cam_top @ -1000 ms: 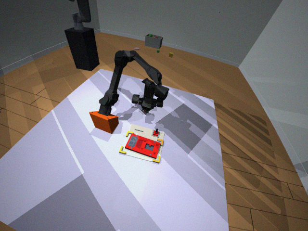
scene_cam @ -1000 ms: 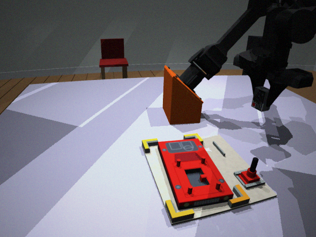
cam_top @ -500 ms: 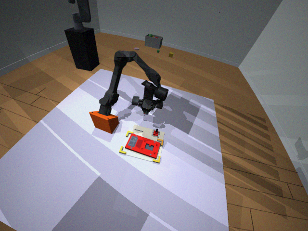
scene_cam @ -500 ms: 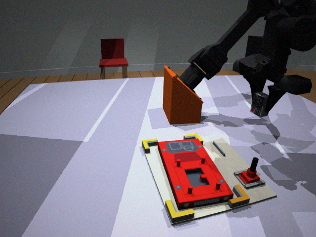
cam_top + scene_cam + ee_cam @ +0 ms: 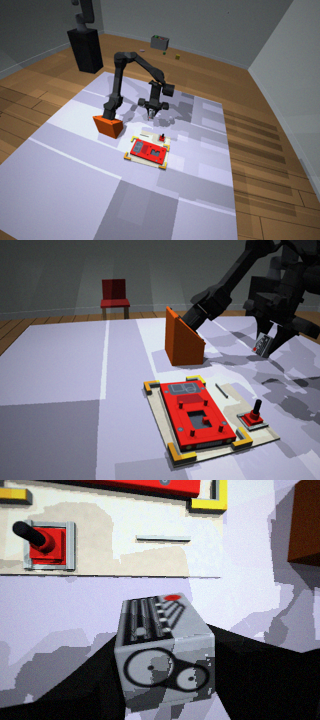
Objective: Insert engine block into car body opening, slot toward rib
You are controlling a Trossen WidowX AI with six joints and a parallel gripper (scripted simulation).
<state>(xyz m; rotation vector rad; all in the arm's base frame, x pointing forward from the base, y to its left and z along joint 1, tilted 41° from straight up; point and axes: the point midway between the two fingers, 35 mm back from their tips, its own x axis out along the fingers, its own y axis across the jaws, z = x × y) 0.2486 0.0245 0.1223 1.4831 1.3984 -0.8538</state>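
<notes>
My gripper tip is now 100 mm short of the black post, 80 mm to the left of it and 90 mm above it. The rest, counted from my gripper tip: grey engine block 10 mm above.
</notes>
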